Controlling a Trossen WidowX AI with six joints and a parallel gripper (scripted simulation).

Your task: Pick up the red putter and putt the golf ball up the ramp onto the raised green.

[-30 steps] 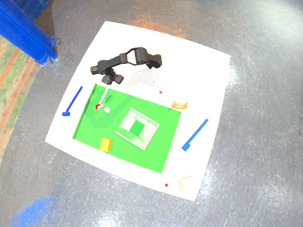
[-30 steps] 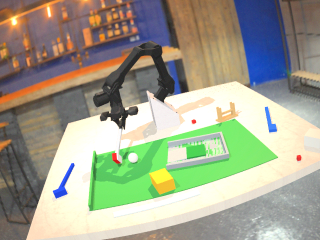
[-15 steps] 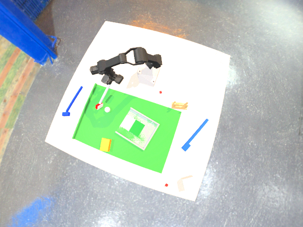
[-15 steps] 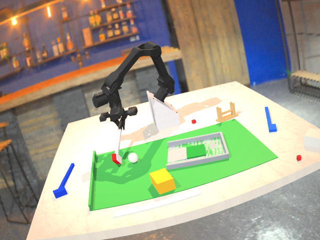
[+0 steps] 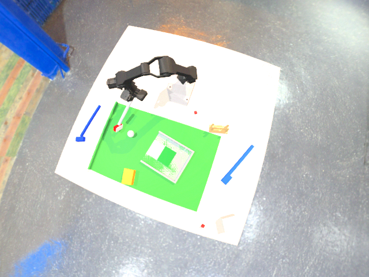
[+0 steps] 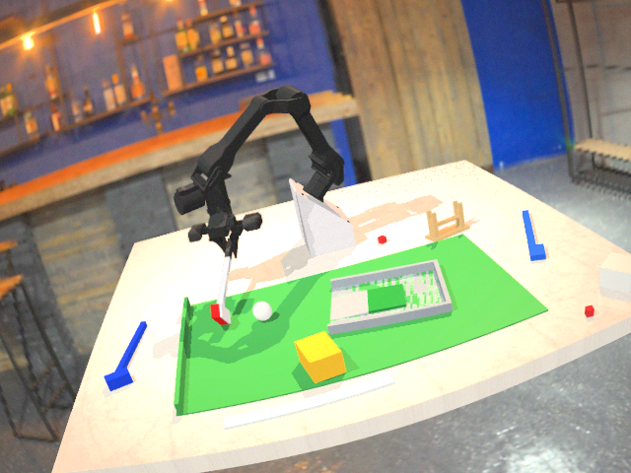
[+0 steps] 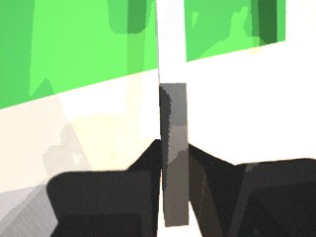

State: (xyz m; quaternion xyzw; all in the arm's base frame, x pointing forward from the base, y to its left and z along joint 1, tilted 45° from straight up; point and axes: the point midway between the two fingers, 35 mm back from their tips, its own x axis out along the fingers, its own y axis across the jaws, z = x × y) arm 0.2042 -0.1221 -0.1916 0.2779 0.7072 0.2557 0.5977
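My gripper tip is 12 cm short of the red putter and 1 cm to the left of it. The rest, counted from my gripper tip: white golf ball 22 cm ahead, 7 cm to the left, 5 cm below; green mat 27 cm ahead, 25 cm to the left, 7 cm below; yellow block 46 cm ahead, 19 cm to the left, 5 cm below.
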